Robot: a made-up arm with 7 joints.
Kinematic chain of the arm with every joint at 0, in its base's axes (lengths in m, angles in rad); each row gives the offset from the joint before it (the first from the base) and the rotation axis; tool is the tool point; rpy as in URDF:
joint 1: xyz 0 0 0.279 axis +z
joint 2: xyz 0 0 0 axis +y
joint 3: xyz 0 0 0.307 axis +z
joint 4: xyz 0.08 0 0 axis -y
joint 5: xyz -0.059 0 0.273 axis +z
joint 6: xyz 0 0 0 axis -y
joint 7: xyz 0.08 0 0 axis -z
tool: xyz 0 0 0 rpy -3.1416 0 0
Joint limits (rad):
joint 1: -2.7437..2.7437
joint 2: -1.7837..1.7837
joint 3: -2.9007..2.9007
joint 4: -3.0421..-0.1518
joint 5: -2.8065..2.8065
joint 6: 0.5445..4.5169
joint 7: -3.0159..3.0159
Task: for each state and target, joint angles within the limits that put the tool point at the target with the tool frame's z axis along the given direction. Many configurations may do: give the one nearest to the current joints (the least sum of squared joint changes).
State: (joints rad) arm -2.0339 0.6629 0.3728 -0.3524 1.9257 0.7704 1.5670
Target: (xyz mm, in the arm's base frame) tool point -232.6 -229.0 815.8 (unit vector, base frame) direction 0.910 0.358 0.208
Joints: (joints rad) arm -2.3902 -0.0352 -0.0636 -1.2192 2.6345 0.6703 1.5670
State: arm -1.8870 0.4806 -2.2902 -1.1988 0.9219 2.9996 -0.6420
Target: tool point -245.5 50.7 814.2 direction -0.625 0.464 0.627
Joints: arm -2.1234 0.3772 -1.7982 -1.0652 0.8852 3.2852 -0.6420
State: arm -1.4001 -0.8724 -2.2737 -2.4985 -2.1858 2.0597 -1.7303
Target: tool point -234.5 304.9 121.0 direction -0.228 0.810 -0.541
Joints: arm -1.6136 -0.9862 -2.4922 -2.0735 -2.7223 2.1948 -1.7303
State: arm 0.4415 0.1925 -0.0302 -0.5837 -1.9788 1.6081 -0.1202
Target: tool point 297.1 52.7 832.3 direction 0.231 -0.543 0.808
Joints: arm 0.2493 -0.0023 -0.2235 -0.8014 -2.2336 2.3728 -0.1202
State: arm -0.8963 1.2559 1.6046 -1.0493 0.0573 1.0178 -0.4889
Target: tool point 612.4 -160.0 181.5 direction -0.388 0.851 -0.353
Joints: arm -0.8114 1.5364 1.2434 -1.0133 -0.2111 1.4290 -0.4889
